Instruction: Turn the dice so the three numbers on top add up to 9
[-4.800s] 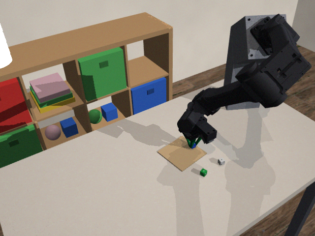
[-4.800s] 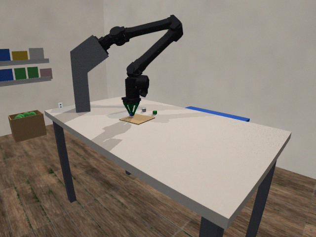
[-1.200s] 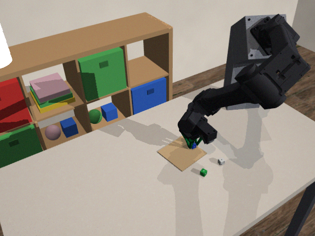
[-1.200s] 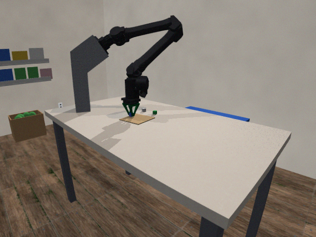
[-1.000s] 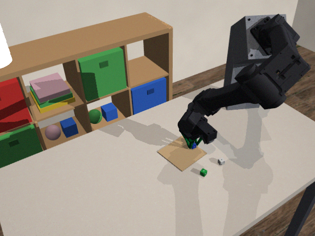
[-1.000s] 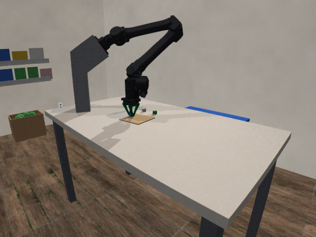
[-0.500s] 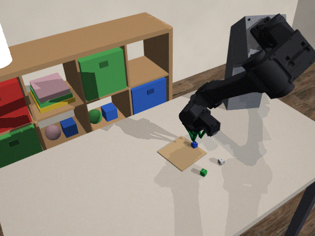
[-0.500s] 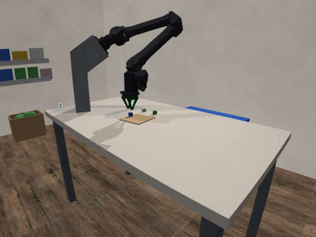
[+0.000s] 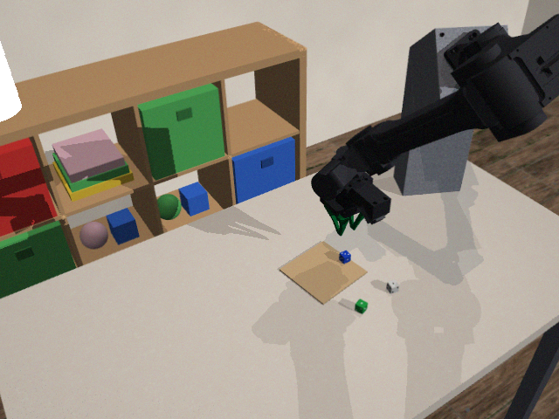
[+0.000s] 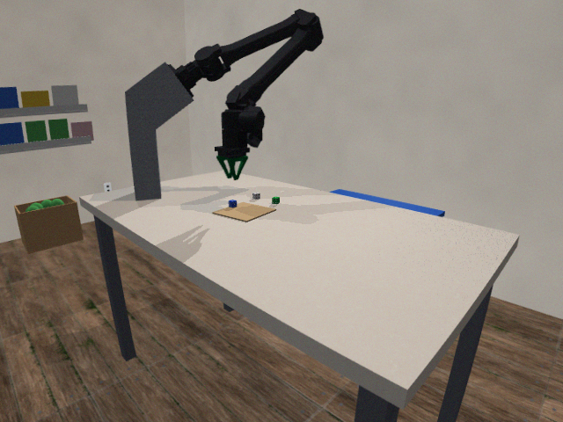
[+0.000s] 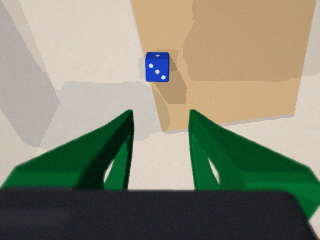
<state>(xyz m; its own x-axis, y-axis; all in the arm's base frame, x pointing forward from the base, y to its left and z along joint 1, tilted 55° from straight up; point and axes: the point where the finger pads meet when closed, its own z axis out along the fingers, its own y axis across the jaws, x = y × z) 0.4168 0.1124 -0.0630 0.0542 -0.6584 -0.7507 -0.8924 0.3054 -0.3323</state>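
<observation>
My gripper is now 90 mm above the blue die. Also, from my hand: tan mat: 60 mm ahead, 100 mm below; then green die: 40 mm ahead, 140 mm to the left, 90 mm below; then white die: 50 mm behind, 120 mm to the left, 90 mm below.
</observation>
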